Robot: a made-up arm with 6 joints.
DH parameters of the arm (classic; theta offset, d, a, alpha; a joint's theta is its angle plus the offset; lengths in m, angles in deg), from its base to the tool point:
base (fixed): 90 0 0.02 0
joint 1: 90 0.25 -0.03 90
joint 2: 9.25 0 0.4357 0
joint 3: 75.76 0 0.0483 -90
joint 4: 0 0.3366 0.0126 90
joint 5: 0 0 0.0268 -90
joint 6: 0 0.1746 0.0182 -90
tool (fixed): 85 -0.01 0 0
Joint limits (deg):
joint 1: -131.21..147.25
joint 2: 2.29..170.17
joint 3: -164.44..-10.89
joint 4: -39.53..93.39
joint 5: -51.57..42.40
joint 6: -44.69..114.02
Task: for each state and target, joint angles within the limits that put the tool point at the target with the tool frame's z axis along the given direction. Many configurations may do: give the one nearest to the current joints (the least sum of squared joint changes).
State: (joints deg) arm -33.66 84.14 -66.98 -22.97 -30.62 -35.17
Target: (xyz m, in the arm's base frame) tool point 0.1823 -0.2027 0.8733 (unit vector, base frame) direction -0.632 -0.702 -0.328
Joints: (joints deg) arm -41.55 56.31 -55.48 21.45 -36.83 -2.97
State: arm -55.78 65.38 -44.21 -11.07 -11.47 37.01
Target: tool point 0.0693 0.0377 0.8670 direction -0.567 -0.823 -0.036
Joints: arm -58.61 26.55 -49.42 -35.22 -25.87 51.87
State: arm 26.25 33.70 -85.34 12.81 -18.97 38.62
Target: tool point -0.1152 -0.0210 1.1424 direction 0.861 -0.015 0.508
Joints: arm 27.67 69.35 -133.99 -10.26 -51.10 71.82
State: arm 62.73 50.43 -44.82 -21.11 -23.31 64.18
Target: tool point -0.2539 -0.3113 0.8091 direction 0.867 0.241 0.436
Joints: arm 59.58 2.29 -62.74 -21.41 -47.61 64.29
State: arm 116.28 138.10 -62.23 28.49 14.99 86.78
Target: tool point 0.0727 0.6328 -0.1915 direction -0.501 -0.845 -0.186
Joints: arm 87.74 163.95 -75.51 30.67 -4.95 87.32
